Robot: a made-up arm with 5 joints.
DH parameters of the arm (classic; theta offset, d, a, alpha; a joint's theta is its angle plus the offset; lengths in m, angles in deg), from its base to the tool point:
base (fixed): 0 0.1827 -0.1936 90
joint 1: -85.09 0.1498 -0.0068 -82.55
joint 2: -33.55 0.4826 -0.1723 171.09
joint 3: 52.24 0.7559 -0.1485 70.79
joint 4: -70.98 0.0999 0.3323 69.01
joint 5: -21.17 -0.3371 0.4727 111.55
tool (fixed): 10.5 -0.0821 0 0
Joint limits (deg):
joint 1: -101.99..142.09
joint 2: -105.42..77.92
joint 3: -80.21..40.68
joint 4: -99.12..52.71
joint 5: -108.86..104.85
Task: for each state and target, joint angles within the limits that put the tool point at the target. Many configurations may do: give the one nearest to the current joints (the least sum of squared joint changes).
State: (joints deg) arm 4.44 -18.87 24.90 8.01 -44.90
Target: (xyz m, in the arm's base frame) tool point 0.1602 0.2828 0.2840
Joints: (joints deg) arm -20.06 -57.51 40.68 6.45 -60.00
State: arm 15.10 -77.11 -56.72 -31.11 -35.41
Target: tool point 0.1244 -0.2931 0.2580
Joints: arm -16.39 -78.55 -80.21 7.56 -42.79
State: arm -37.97 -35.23 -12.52 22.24 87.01
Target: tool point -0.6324 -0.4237 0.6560
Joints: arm -46.76 -42.27 -12.62 37.03 104.17
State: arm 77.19 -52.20 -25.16 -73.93 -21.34
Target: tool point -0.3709 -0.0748 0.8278
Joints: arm 54.54 -6.61 -59.64 -46.60 -43.32
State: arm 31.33 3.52 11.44 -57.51 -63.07
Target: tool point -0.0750 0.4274 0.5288
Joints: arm 29.28 -8.14 19.48 -69.10 -56.37
